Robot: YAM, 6 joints.
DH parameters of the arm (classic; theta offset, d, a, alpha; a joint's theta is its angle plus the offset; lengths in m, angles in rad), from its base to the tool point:
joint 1: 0 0.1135 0.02 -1.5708
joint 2: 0 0 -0.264 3.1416
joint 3: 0.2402 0 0.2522 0
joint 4: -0.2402 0 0.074 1.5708
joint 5: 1.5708 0 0 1.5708
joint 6: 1.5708 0.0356 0 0
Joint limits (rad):
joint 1: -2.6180..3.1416
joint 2: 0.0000..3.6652
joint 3: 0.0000..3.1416
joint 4: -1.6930..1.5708
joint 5: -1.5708..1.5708
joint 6: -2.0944..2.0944
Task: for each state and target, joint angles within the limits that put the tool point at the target. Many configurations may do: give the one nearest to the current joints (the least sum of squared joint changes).
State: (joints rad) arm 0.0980 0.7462 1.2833 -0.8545 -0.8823 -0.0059
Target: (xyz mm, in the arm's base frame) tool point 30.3 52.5 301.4
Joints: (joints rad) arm 0.5274 0.4272 0.7952 -1.1511 -1.0085 -0.0059
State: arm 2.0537 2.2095 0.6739 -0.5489 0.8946 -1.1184
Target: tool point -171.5 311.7 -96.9
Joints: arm 2.1467 2.6808 1.2967 -0.2483 0.8150 -1.1184
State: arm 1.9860 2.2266 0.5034 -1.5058 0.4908 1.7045
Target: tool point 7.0 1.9 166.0
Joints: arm 1.9681 2.2186 0.0000 -1.6644 0.2034 1.7045
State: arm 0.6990 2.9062 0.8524 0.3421 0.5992 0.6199
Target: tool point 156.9 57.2 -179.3
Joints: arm 0.4761 2.9792 0.8126 0.3293 0.6331 0.6199
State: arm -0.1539 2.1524 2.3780 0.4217 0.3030 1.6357
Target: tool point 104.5 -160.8 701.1
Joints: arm -0.9102 1.6807 2.5152 0.5256 0.4709 1.6357
